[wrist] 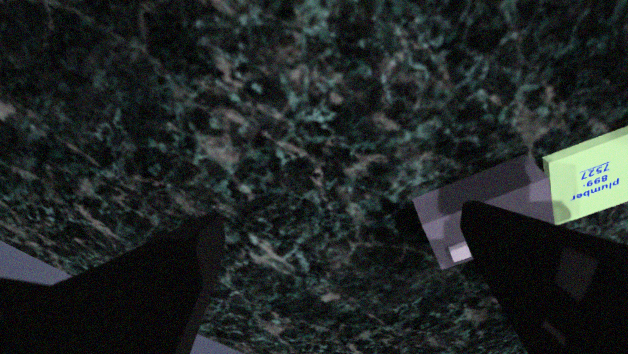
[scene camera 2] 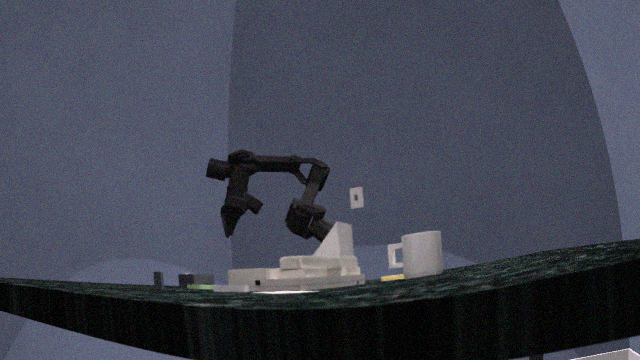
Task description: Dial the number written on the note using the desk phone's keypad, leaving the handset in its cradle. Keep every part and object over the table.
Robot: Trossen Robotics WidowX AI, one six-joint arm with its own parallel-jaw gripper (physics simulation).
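Frame: origin at the arm's base, x ahead, y left, z up, level; millimetres.
Seen in the pictures: gripper, fingertip midpoint: (wrist: 343, 220) (scene camera 2: 228, 236); arm's base, origin of the base link: (scene camera 2: 333, 238).
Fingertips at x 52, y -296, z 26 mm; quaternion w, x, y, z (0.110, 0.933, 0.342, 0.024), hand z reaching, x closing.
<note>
Offsets run from my fingertips to a thing's top centre. "*": to the spot under its first point. Level surfaces: height alone.
A cream desk phone @(dx +273, dy +338, dz -111 mm) (scene camera 2: 320, 281) stands on the table in the scene view. A raised slab, apparently its handset, lies on top, and its keypad face cannot be made out. A pale green note @(dx +231, dy +79, dz -143 mm) (scene camera 2: 200, 287) (wrist: 595, 182) lies left of the phone in the scene view. In the wrist view it is upside down at the right edge, with blue writing that appears to read "plumber 899-7527". My gripper (scene camera 2: 228, 235) (wrist: 343, 220) is open and empty, pointing down above the table near the phone's left end. Its right finger partly hides a grey block beside the note.
The grey block @(* dx +130, dy -32, dz -117 mm) (wrist: 432, 225) carries a small pale square. A white mug @(dx +191, dy +550, dz -67 mm) (scene camera 2: 422, 254) stands right of the phone, with a yellow item @(dx +84, dy +492, dz -141 mm) (scene camera 2: 392, 277) by it. Small dark blocks @(dx +467, dy +141, dz -120 mm) (scene camera 2: 158, 280) @(dx +171, dy -4, dz -112 mm) (scene camera 2: 202, 279) stand at the left. The dark green marbled table @(dz -153 mm) (scene camera 2: 500, 275) (wrist: 310, 115) has a curved-looking edge.
</note>
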